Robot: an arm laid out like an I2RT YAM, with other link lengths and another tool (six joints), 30 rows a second.
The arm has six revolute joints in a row. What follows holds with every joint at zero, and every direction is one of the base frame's. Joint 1 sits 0.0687 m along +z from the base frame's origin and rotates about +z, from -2.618 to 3.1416 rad. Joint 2 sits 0.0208 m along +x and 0.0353 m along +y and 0.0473 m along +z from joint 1 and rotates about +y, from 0 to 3.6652 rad. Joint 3 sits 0.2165 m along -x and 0.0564 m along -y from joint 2 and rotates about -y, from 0 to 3.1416 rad. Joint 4 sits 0.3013 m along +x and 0.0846 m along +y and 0.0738 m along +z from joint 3 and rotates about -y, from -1.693 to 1.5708 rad. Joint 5 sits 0.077 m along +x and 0.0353 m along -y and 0.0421 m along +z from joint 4 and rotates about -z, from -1.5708 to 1.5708 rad. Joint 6 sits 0.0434 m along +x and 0.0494 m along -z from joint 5 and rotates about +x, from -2.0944 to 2.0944 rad. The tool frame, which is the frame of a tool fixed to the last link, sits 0.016 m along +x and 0.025 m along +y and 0.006 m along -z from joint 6; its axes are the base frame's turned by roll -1.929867, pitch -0.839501 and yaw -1.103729 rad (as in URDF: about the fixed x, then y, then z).
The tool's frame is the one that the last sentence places.
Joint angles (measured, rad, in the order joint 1, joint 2, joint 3, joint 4, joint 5, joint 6), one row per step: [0.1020 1.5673 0.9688 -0.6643 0.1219 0.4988]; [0.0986 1.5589 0.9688 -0.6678 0.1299 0.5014]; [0.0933 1.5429 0.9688 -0.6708 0.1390 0.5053]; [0.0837 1.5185 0.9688 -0.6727 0.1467 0.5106]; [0.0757 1.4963 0.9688 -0.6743 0.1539 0.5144]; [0.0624 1.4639 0.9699 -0.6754 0.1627 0.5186]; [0.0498 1.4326 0.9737 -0.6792 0.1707 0.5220]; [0.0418 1.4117 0.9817 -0.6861 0.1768 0.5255]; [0.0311 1.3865 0.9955 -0.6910 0.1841 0.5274]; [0.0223 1.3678 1.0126 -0.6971 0.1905 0.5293]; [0.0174 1.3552 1.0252 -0.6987 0.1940 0.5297]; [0.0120 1.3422 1.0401 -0.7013 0.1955 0.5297]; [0.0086 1.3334 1.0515 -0.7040 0.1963 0.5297]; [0.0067 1.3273 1.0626 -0.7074 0.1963 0.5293]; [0.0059 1.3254 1.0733 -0.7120 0.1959 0.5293]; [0.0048 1.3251 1.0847 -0.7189 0.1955 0.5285]
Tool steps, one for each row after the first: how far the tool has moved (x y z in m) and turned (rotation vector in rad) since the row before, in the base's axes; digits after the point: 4 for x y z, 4 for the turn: [0.0002 -0.0017 0.0025 -0.0063 -0.0059 -0.0083]; [0.0005 -0.0024 0.0051 -0.0061 -0.0142 -0.0118]; [0.0010 -0.0038 0.0079 -0.0035 -0.0237 -0.0171]; [0.0007 -0.0033 0.0072 -0.0037 -0.0215 -0.0140]; [0.0011 -0.0052 0.0110 -0.0043 -0.0334 -0.0204]; [0.0008 -0.0049 0.0115 -0.0042 -0.0321 -0.0189]; [0.0007 -0.0032 0.0094 -0.0030 -0.0228 -0.0137]; [0.0016 -0.0042 0.0131 -0.0044 -0.0346 -0.0157]; [0.0017 -0.0035 0.0122 -0.0039 -0.0302 -0.0135]; [0.0012 -0.0019 0.0089 -0.0024 -0.0237 -0.0070]; [0.0012 -0.0020 0.0099 -0.0009 -0.0253 -0.0062]; [0.0007 -0.0013 0.0071 -0.0005 -0.0175 -0.0038]; [0.0006 -0.0007 0.0061 -0.0001 -0.0137 -0.0016]; [0.0006 -0.0003 0.0044 0.0004 -0.0080 -0.0006]; [0.0005 -0.0004 0.0040 -0.0001 -0.0046 -0.0002]
